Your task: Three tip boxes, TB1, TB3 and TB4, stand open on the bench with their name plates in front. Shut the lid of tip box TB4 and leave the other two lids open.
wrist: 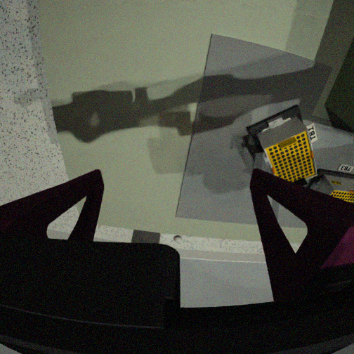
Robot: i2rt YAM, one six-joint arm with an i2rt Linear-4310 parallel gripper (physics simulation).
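Note:
Tip box TB1 point(290, 152) stands at the right of the wrist view with its yellow tip rack showing, its lid up and its name plate point(312, 132) beside it. Part of tip box TB3 point(327, 185) shows at the right edge, partly behind my right finger, with its name plate point(345, 168) above it. Tip box TB4 does not show in this view. My gripper point(176, 177) is wide open with nothing between its fingers. It hangs high above the bench, to the left of TB1.
A grey mat point(225, 185) lies under the boxes on the pale green bench top point(125, 30). The arm's shadow falls across both. A speckled strip point(20, 125) runs along the left. A dark green object point(342, 95) stands at the upper right edge.

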